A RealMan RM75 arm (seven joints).
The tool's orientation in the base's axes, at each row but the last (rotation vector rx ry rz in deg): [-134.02 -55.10 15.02]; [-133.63 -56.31 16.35]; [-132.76 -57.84 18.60]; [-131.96 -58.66 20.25]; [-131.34 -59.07 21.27]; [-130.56 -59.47 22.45]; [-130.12 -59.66 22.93]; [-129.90 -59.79 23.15]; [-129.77 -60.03 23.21]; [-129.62 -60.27 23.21]
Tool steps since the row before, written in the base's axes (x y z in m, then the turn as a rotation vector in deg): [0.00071 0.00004 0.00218 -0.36 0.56 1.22]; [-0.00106 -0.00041 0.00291 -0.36 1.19 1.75]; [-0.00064 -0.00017 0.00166 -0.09 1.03 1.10]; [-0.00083 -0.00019 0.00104 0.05 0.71 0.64]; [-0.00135 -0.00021 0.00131 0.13 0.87 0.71]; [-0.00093 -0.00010 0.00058 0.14 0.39 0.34]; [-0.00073 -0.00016 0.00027 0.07 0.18 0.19]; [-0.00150 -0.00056 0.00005 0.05 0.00 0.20]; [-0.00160 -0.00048 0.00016 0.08 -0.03 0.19]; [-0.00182 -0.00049 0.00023 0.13 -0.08 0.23]
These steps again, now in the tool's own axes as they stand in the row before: [0.00063 -0.00090 -0.00201 0.18 -1.24 -0.59]; [-0.00095 -0.00211 -0.00209 0.64 -1.91 -0.75]; [-0.00055 -0.00128 -0.00112 0.70 -1.27 -0.41]; [-0.00070 -0.00102 -0.00052 0.56 -0.74 -0.24]; [-0.00106 -0.00149 -0.00048 0.73 -0.82 -0.27]; [-0.00069 -0.00085 -0.00004 0.38 -0.33 -0.18]; [-0.00060 -0.00051 0.00009 0.18 -0.17 -0.11]; [-0.00140 -0.00062 0.00049 0.03 -0.10 -0.18]; [-0.00140 -0.00079 0.00049 0.02 -0.06 -0.20]; [-0.00154 -0.00096 0.00054 0.02 -0.03 -0.27]
